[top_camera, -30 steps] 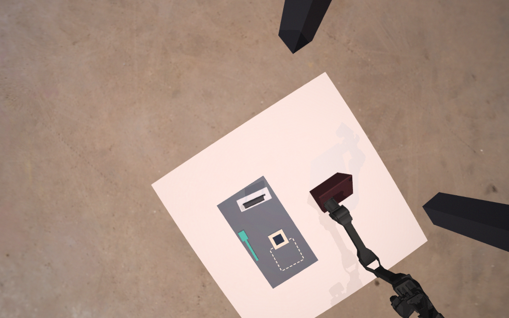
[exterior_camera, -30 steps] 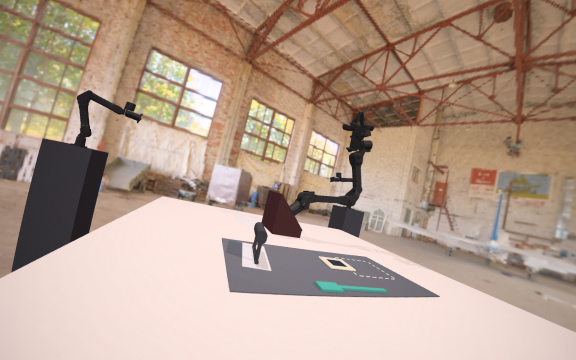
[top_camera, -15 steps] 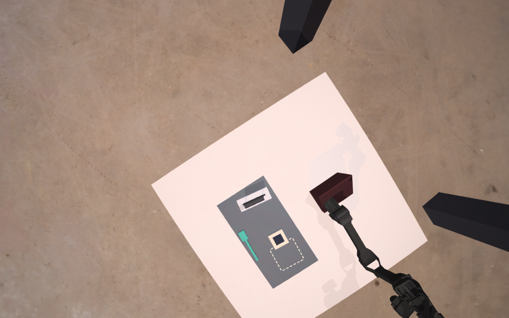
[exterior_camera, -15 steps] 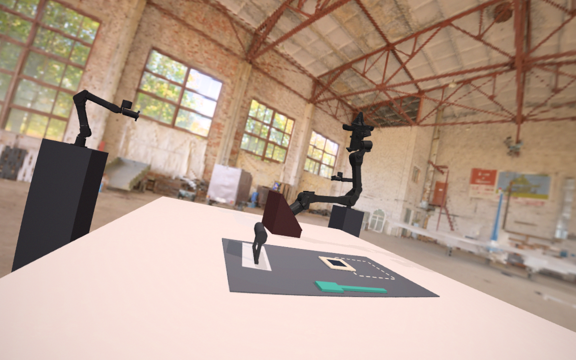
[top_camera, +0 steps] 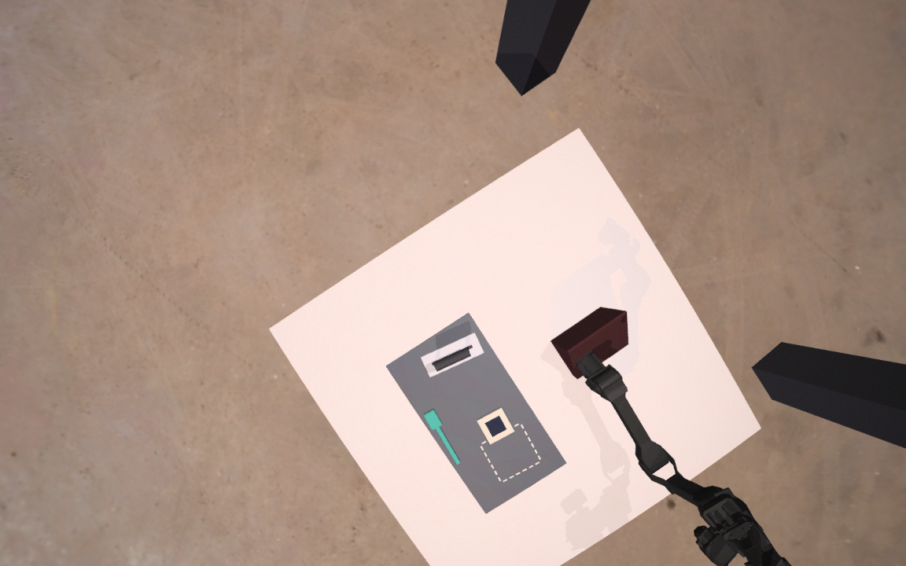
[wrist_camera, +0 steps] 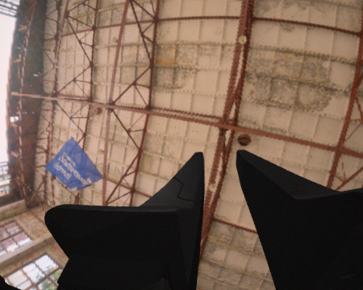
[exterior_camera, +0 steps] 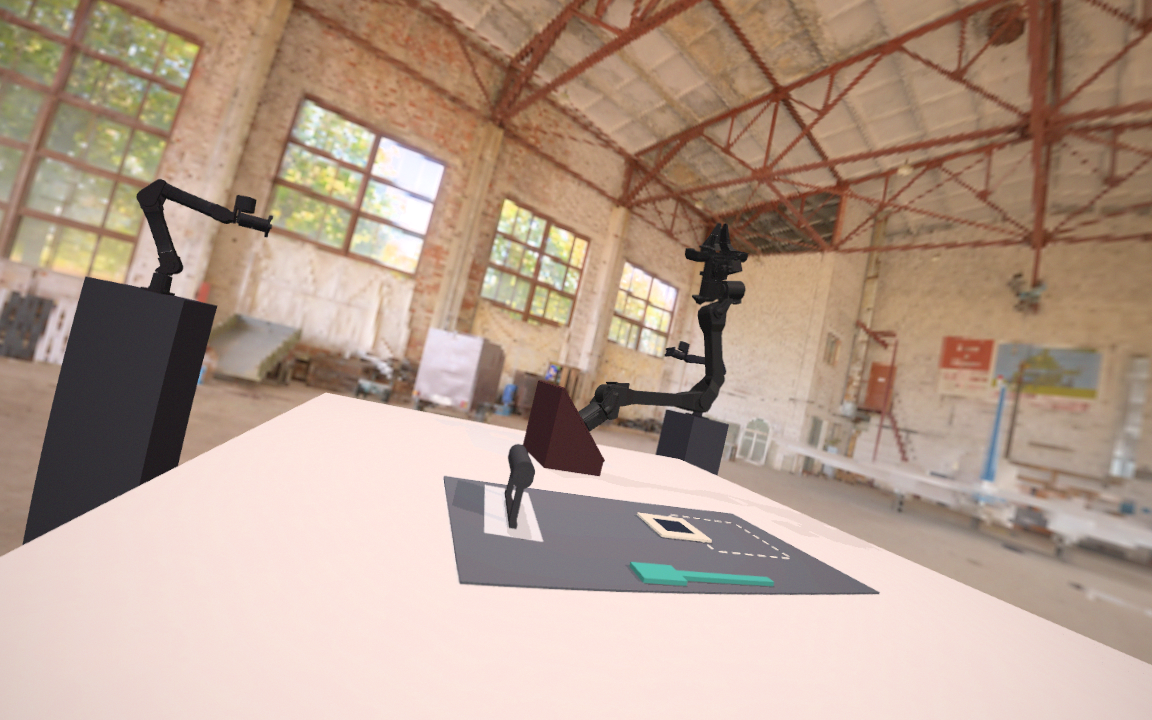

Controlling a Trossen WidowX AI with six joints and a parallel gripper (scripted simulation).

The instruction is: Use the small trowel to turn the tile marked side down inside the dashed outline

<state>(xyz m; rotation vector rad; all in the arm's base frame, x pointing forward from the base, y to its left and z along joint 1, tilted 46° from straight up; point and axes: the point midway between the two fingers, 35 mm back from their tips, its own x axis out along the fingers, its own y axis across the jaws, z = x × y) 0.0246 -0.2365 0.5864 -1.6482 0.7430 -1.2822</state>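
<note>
Now: gripper tip 680 mm above the trowel, 490 mm to the left of it and 260 mm short of it. From my gripper tip the other things lie so: cream tile 710 mm below, 300 mm ahead, 210 mm to the right; teal flat piece 710 mm below, 470 mm ahead, 300 mm to the right; grey mat 730 mm below, 330 mm ahead, 270 mm to the right.
</note>
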